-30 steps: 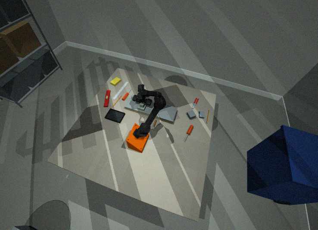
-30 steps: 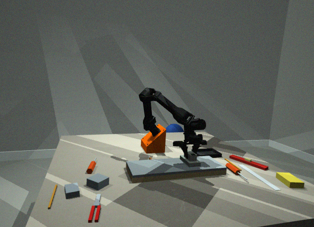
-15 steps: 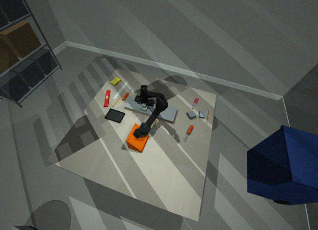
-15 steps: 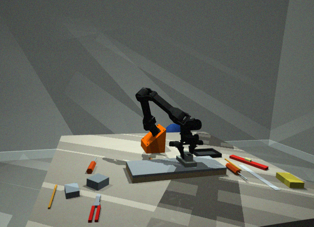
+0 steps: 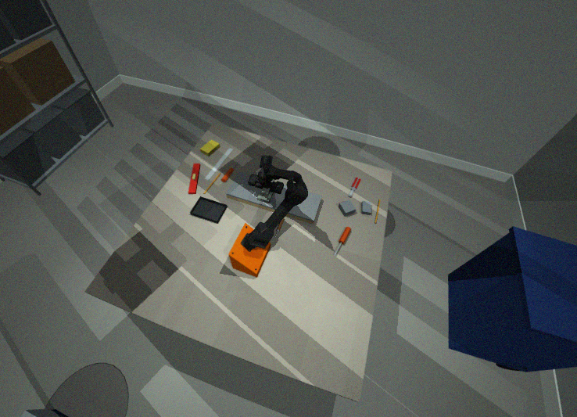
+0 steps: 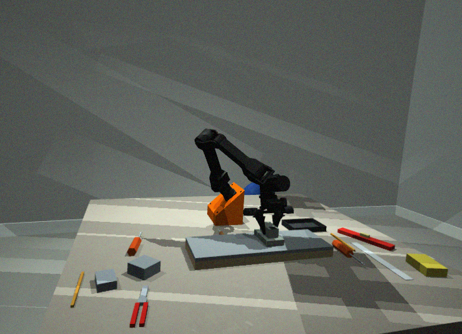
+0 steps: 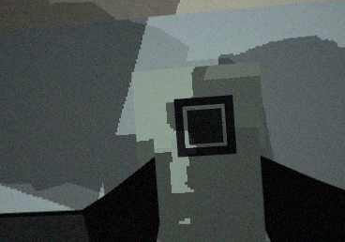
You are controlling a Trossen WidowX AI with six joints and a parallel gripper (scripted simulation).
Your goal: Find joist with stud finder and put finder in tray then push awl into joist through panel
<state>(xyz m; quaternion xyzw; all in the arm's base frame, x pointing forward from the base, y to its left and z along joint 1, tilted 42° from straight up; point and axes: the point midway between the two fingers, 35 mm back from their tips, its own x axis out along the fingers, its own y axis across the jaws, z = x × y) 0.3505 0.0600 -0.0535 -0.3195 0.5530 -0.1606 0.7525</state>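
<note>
Right now my gripper tip is 250 mm to the right of the black tray, 230 mm past it and 50 mm above it. From my gripper tip the other things lie so: awl (170 mm behind, 150 mm to the right, 60 mm below); then ruler (390 mm to the left, 100 mm ahead, 60 mm below); then stud finder (20 mm above, 10 mm ahead).
</note>
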